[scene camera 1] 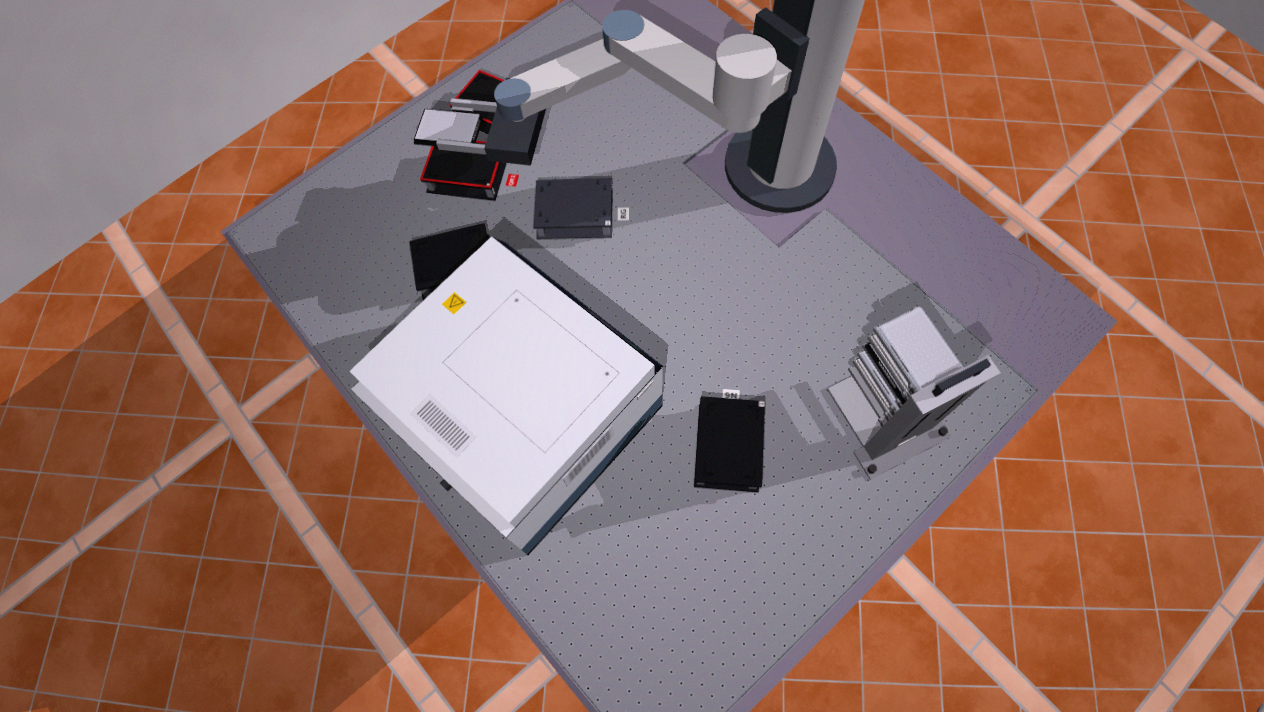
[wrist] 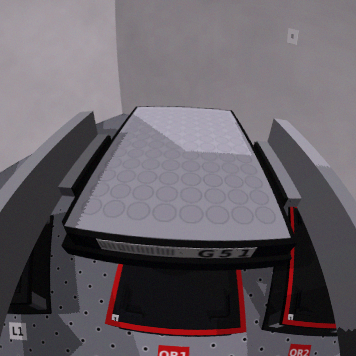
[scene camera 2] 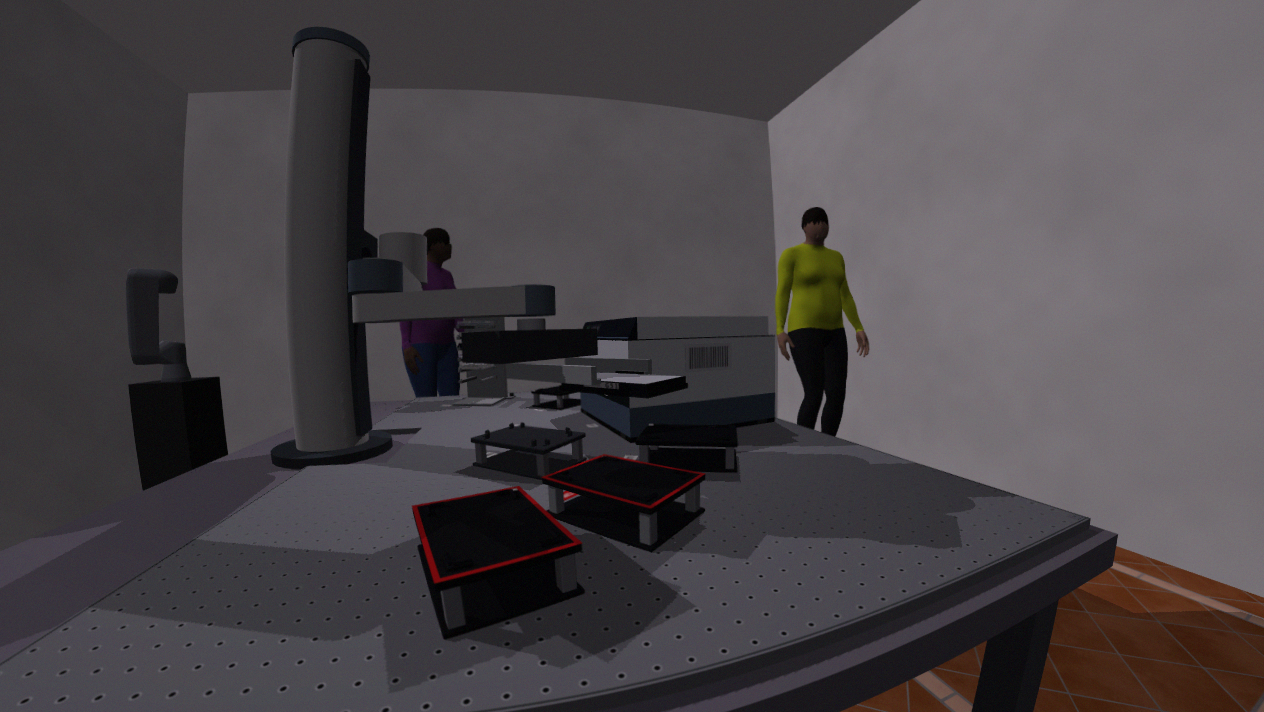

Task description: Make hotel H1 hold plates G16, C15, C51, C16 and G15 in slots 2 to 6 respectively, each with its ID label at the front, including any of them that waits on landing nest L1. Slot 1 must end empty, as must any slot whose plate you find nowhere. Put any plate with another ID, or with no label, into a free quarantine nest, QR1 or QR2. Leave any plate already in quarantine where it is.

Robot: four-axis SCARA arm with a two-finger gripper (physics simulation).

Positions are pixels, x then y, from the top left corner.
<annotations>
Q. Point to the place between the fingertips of my gripper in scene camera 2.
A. At 624, 371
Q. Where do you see a white instrument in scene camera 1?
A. At 530, 525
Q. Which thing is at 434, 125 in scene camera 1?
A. A plate G51.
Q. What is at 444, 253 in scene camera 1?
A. A landing nest L1.
</annotations>
